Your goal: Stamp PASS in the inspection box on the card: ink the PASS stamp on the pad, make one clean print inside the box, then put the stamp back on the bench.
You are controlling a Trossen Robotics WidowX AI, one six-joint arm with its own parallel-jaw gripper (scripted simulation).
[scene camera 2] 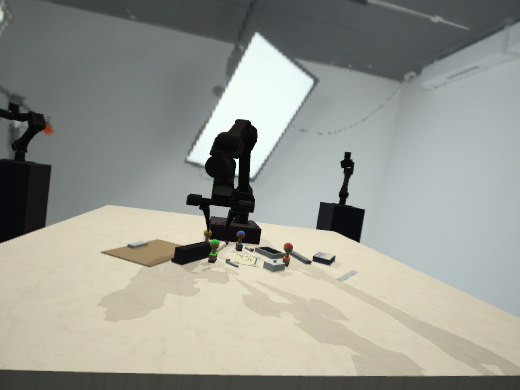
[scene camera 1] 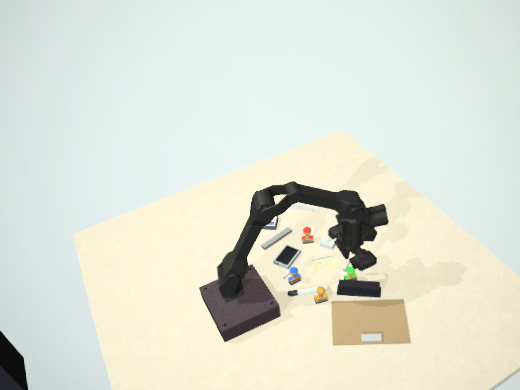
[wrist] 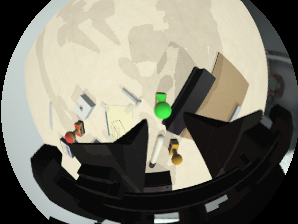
Labels:
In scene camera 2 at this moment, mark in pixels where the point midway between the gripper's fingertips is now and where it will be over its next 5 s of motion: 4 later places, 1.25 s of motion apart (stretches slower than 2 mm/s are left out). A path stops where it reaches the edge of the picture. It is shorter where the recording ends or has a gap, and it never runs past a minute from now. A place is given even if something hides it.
The gripper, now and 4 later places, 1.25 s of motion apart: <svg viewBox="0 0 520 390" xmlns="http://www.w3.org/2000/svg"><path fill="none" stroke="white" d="M216 232L213 252L213 251L214 244L215 238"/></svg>

